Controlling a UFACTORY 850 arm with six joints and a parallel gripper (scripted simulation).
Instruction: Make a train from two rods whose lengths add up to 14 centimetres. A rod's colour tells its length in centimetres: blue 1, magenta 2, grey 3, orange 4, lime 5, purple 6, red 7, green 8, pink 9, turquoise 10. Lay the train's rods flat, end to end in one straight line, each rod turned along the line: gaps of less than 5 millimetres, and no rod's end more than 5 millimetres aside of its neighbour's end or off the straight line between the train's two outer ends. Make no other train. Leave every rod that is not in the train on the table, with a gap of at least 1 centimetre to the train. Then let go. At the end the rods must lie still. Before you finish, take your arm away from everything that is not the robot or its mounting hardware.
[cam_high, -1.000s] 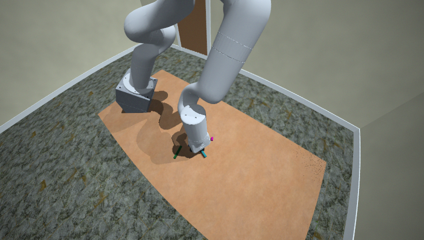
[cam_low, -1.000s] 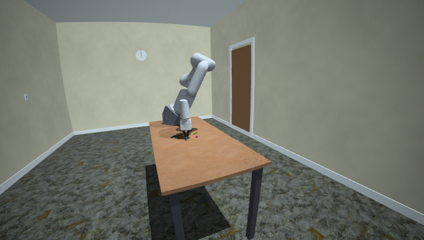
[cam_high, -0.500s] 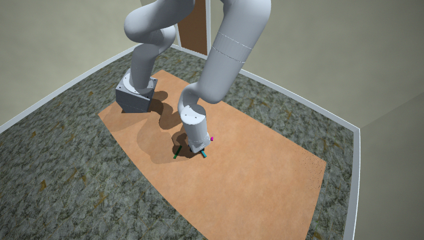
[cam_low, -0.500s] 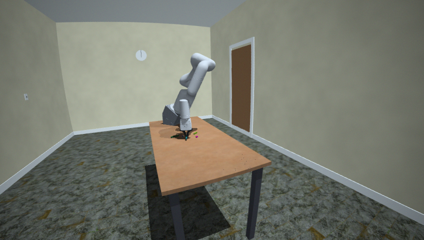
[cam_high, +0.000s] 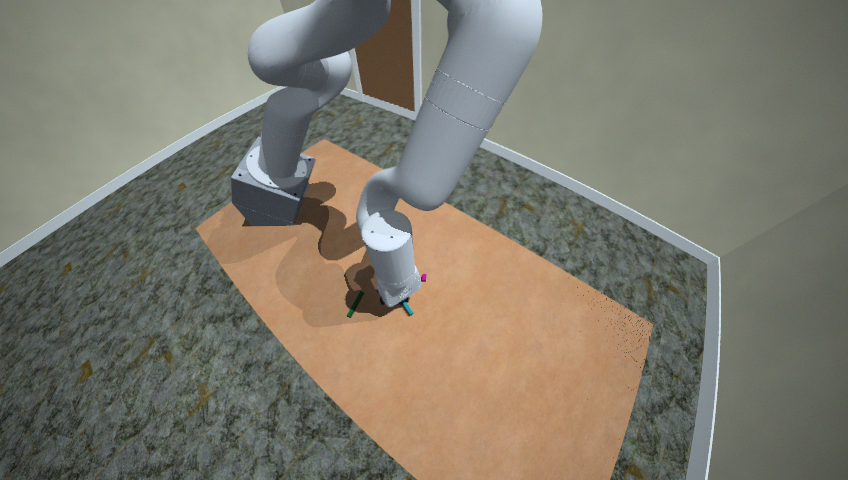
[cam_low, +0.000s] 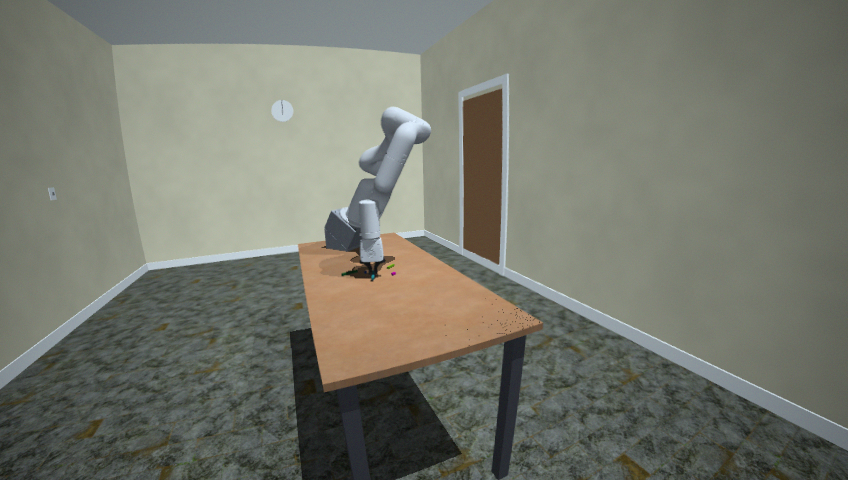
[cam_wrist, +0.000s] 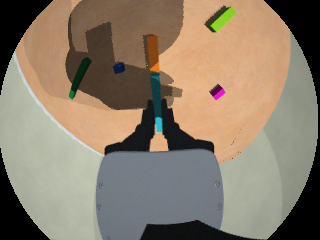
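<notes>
Right now my hand is 70 mm past the orange rod, 10 mm to the right of it and 20 mm above it. The rest, counted from my hand: small blue rod 70 mm behind, 30 mm to the right, 20 mm below; turquoise rod 20 mm below; magenta rod 10 mm behind, 90 mm to the left, 20 mm below.
</notes>
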